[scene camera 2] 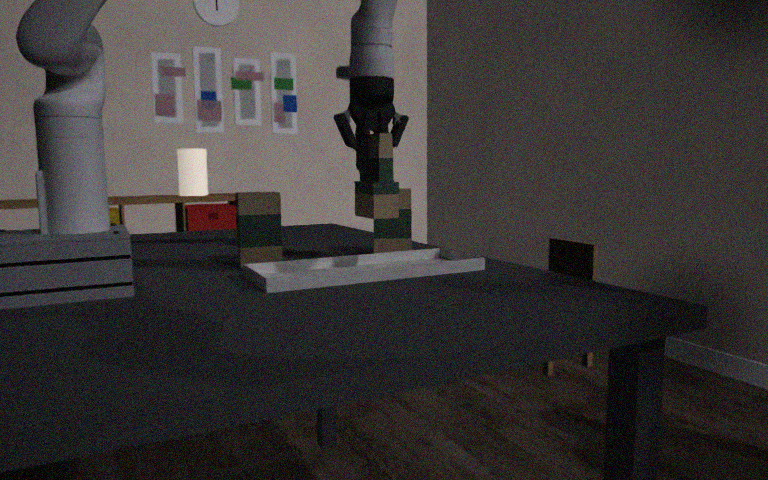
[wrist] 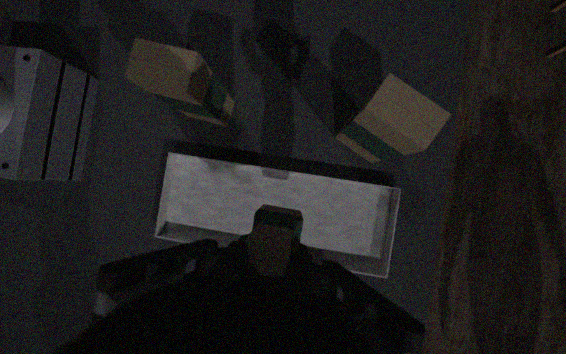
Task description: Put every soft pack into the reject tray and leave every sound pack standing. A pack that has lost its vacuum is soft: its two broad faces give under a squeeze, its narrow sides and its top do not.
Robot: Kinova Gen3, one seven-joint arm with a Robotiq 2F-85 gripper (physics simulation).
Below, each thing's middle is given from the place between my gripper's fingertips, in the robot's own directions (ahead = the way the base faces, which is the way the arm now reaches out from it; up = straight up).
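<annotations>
Measured from the white reject tray point(scene camera 2: 278, 276), my gripper is now 160 mm above it and 10 mm past it.
</annotations>
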